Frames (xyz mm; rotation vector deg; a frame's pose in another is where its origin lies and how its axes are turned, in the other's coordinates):
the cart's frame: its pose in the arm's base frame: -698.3 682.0 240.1 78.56 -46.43 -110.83
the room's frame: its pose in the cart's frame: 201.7 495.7 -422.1 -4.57 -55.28 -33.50
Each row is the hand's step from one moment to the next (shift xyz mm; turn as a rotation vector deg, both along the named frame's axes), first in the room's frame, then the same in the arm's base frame.
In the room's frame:
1: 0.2 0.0 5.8 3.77 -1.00 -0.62
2: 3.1 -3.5 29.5 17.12 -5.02 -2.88
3: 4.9 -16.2 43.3 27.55 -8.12 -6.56
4: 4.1 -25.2 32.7 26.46 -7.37 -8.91
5: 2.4 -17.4 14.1 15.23 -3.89 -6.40
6: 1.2 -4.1 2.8 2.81 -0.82 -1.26
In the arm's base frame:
1: -2.0 2.7 4.7 -3.12 0.72 -2.31
2: -11.4 16.8 21.9 -14.05 3.68 -10.76
3: -14.8 34.5 27.4 -22.00 5.08 -18.93
4: -9.0 37.6 15.1 -20.40 3.29 -20.17
5: -3.2 22.0 3.5 -11.42 0.99 -12.52
6: -1.2 5.0 0.2 -2.06 0.24 -2.42

